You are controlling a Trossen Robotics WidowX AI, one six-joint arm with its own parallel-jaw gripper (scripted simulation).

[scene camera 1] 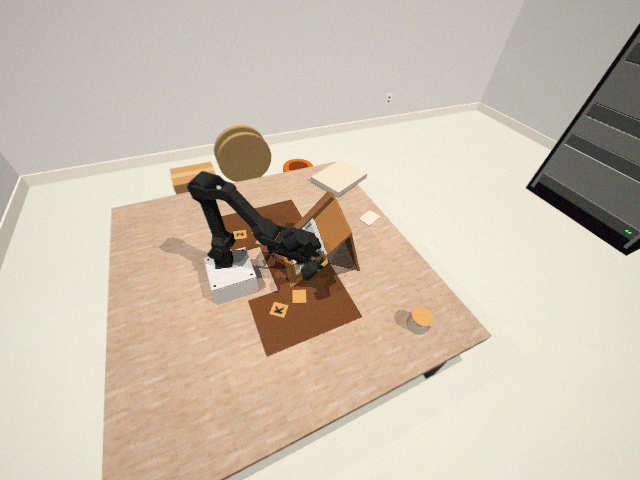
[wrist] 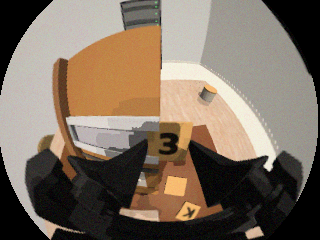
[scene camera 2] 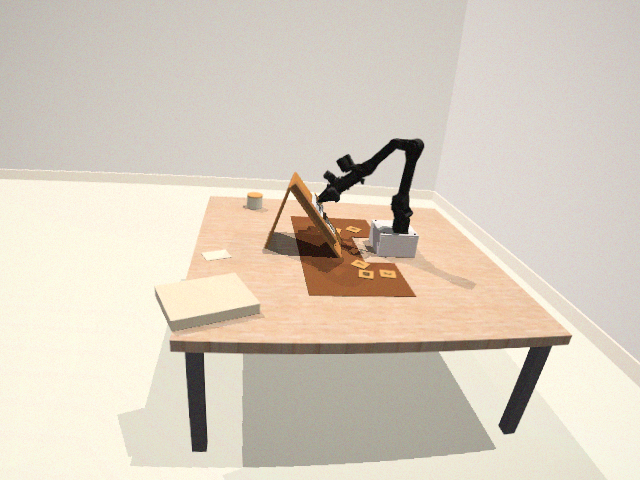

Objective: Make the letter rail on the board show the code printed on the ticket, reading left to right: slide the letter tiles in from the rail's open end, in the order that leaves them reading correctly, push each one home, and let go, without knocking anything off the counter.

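Note:
The wrist view has the gripper in it. The pictures show the gripper as well, and then there's a slanted orange board and a brown mat.

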